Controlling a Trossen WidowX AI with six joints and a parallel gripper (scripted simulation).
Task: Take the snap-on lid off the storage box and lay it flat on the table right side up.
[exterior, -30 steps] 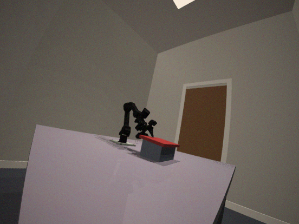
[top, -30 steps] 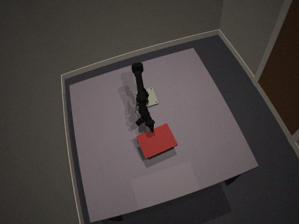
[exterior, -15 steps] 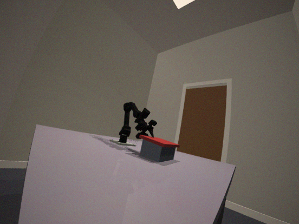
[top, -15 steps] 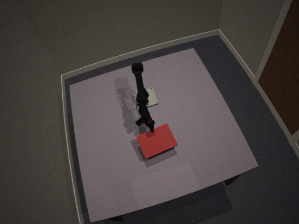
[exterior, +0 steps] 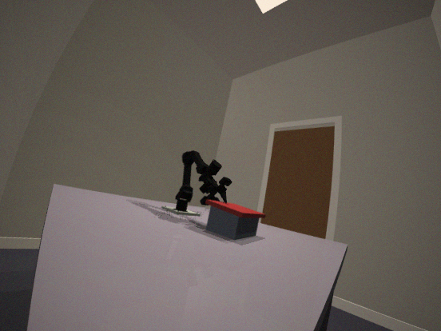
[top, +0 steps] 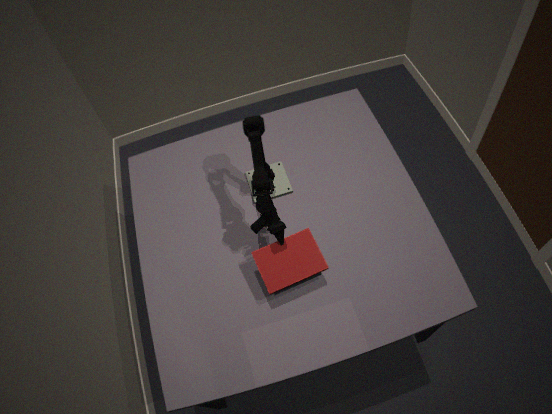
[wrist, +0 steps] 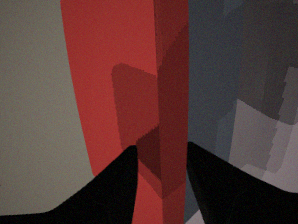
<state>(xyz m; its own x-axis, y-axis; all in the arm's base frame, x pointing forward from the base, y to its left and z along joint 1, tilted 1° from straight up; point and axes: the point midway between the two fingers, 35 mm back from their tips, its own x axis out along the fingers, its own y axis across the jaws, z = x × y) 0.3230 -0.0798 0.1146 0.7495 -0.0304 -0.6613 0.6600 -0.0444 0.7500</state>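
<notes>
Right now the red lid is 8 cm ahead of my gripper tip. Round my gripper tip: grey storage box (7 cm ahead, 6 cm below).
</notes>
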